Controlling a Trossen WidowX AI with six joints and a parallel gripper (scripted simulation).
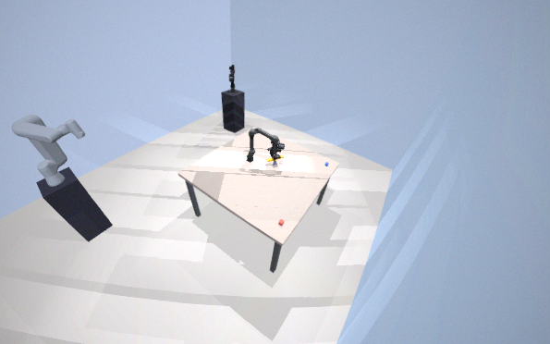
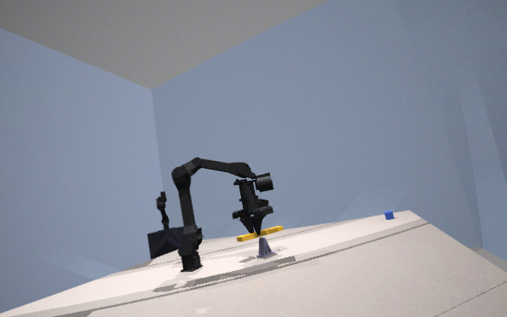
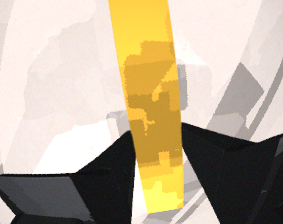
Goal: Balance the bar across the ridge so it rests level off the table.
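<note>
The yellow bar lies 10 mm ahead of my gripper tip and 30 mm to the left of it. From my gripper tip the other things lie so: small red cube 490 mm ahead, 600 mm to the right, 60 mm below; then small blue cube 490 mm ahead, 400 mm to the left, 60 mm below.
</note>
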